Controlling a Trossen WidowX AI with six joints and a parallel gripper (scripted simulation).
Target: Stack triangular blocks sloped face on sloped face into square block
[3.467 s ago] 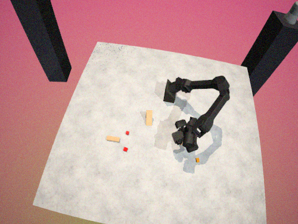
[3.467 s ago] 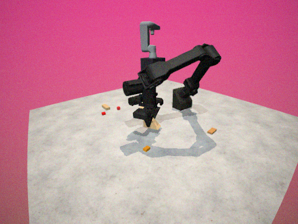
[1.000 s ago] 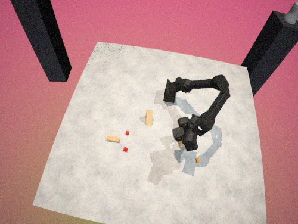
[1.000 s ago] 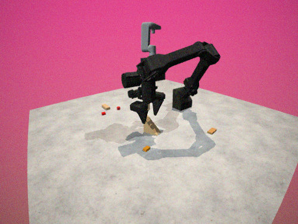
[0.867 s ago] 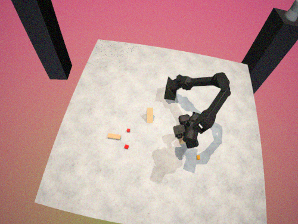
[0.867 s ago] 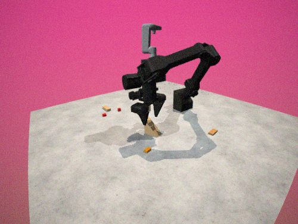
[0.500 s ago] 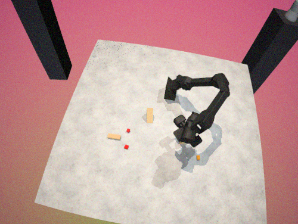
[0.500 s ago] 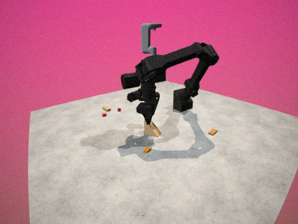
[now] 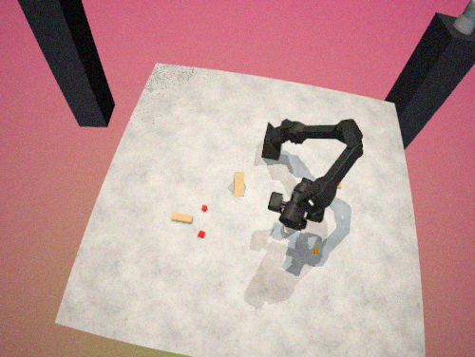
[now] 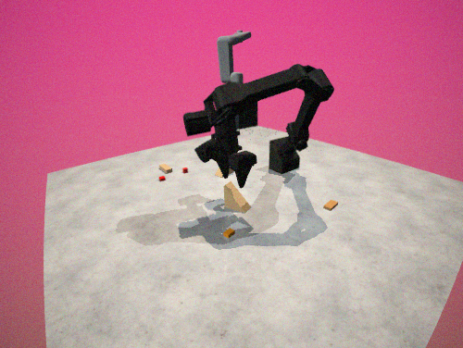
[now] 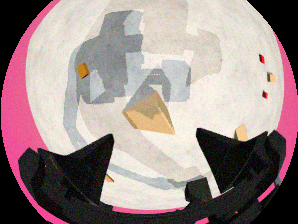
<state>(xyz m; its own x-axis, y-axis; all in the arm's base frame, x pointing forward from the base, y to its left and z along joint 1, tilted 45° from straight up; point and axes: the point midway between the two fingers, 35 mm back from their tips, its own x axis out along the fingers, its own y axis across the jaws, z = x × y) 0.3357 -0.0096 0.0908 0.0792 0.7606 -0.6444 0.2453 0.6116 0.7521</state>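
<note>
My gripper tip is now 50 mm above the tan triangular block and 10 mm short of it. From my gripper tip the other things lie so: small orange cube (110 mm ahead, 100 mm to the left, 70 mm below).
</note>
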